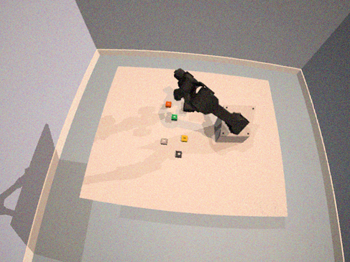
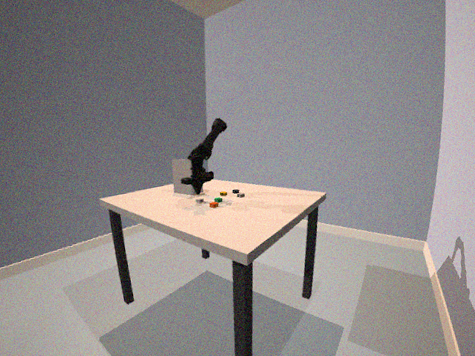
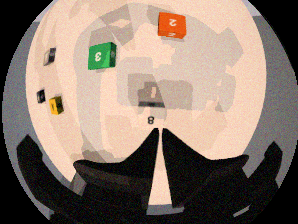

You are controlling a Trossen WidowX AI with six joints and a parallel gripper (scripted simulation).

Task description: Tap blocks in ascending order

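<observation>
The white block lies 4 cm below my gripper tip and 1 cm to the left of it. Also, from my gripper tip: yellow block: 20 cm to the left, 4 cm below, 4 cm ahead; then orange-red block: 12 cm ahead, 4 cm below, 3 cm to the right; then green block: 9 cm ahead, 6 cm to the left, 4 cm below.
</observation>
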